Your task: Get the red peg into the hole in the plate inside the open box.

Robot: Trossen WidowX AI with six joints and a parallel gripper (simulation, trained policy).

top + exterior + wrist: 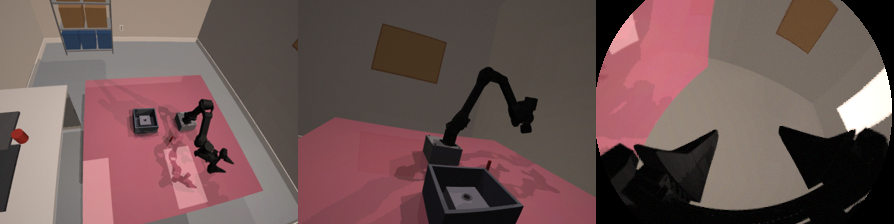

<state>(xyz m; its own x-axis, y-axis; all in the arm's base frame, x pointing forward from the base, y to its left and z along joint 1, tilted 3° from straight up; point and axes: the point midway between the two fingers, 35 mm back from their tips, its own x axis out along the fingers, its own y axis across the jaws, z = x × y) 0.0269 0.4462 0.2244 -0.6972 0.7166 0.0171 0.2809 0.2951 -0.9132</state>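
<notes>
Now: the red peg 37 cm to the right of my gripper tip, 24 cm below it and 18 cm ahead of it. Round my gripper tip: grey plate: 58 cm to the right, 34 cm ahead, 24 cm below; then dark box: 58 cm to the right, 34 cm ahead, 26 cm below.
</notes>
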